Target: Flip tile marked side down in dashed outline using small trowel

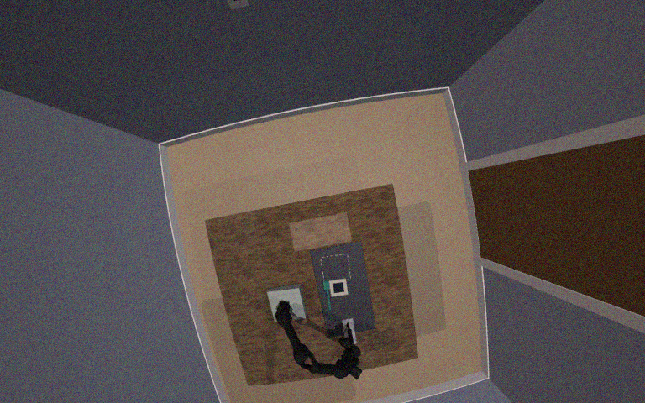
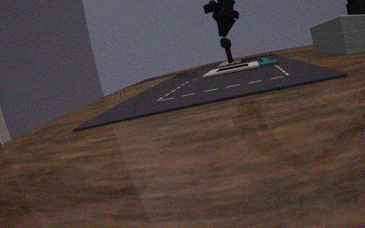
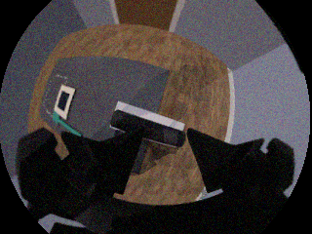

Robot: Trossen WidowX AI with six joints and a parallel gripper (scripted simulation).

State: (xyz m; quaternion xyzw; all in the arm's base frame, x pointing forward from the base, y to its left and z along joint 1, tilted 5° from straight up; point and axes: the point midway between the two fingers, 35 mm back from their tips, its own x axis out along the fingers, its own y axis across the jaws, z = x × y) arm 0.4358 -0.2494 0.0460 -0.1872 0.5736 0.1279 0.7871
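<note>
Now: gripper tip 9 cm past the tile, 35 cm to the right of it and 9 cm above it. The rest, counted from my gripper tip: teal-handled trowel 16 cm behind, 32 cm to the left, 10 cm below.
</note>
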